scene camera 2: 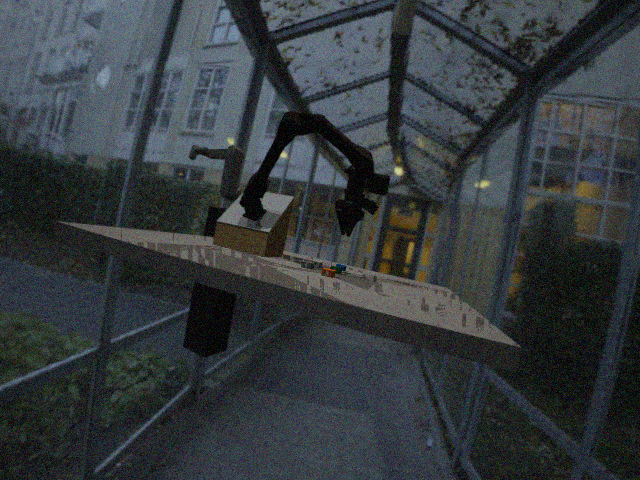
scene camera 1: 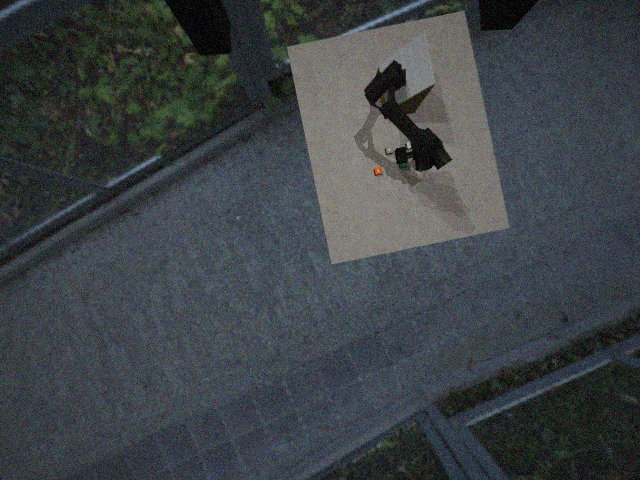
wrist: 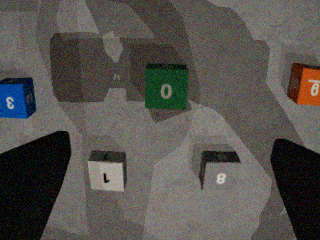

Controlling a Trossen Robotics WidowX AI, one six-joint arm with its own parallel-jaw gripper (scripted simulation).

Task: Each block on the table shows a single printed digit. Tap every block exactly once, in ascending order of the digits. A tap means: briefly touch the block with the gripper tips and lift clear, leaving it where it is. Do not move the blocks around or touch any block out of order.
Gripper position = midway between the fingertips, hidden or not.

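A white block [wrist: 107,170] and a grey block [wrist: 220,170] are there for me to see. As for my gripper [scene camera 2: 345,235], it is open and holds nothing, and the wrist view shows me this gripper [wrist: 173,147] too.
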